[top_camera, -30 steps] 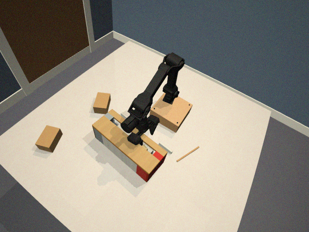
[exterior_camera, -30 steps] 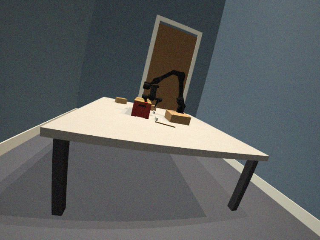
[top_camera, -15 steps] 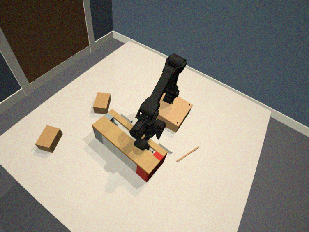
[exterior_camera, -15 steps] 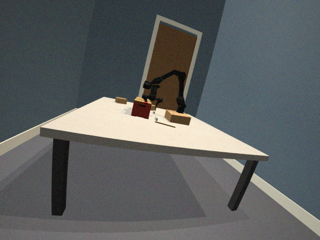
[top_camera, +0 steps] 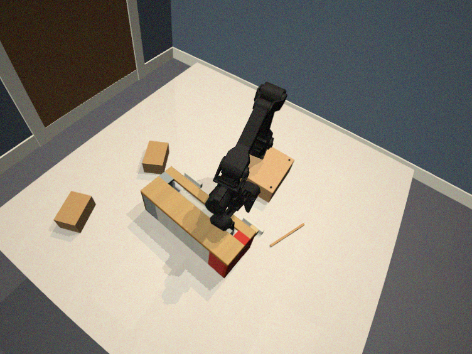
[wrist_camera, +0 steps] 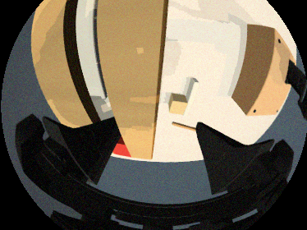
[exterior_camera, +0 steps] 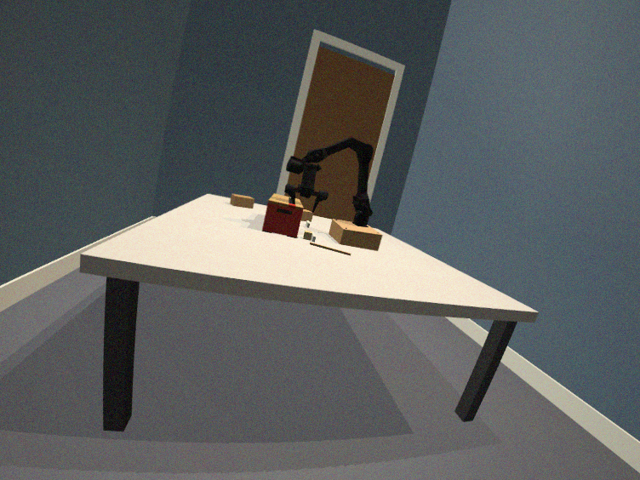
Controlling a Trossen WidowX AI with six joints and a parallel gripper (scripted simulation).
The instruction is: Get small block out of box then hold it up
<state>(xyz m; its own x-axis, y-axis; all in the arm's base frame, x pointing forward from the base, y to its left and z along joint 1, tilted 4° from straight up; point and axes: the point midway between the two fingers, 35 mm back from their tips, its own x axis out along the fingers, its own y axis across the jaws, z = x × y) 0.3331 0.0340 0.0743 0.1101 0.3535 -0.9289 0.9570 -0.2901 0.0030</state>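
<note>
My gripper tip is now 20 mm past the tan block, 50 mm to the right of it and 90 mm above it. The rest, counted from my gripper tip: thin wooden stick: 80 mm behind, 180 mm to the left, 100 mm below; then long box: 130 mm to the right, 40 mm below.
</note>
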